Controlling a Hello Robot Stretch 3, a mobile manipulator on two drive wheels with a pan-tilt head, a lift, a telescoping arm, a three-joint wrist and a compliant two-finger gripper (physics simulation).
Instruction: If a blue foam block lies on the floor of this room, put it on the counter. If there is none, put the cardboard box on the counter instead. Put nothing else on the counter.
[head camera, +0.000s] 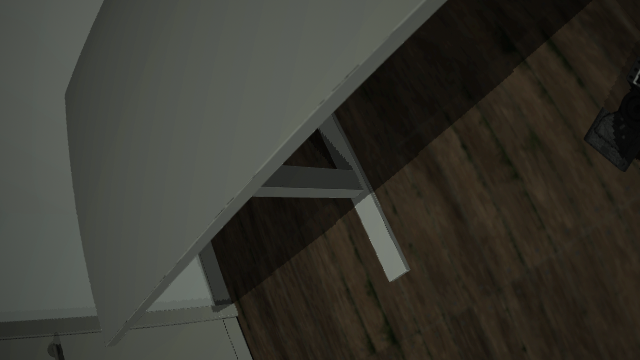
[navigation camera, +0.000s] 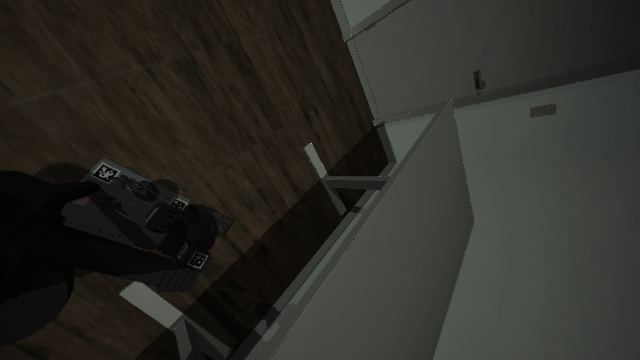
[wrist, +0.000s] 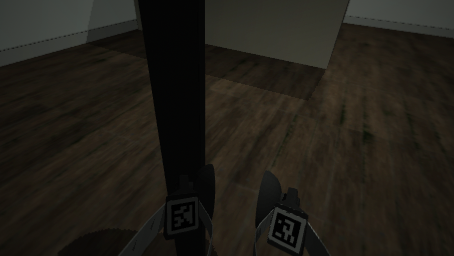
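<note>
My gripper is open in the wrist view, with floor between its two dark fingertips and no object held. No blue foam block and no cardboard box shows in the three views. A large pale, flat-sided unit stands on the floor at the top of the wrist view; its top is cut off, and I cannot tell whether it is the counter.
A white table with slanted legs stands beside the robot, along a pale wall. A door with a dark handle is beyond the table's end. A black post crosses the wrist view. The floor is dark wood.
</note>
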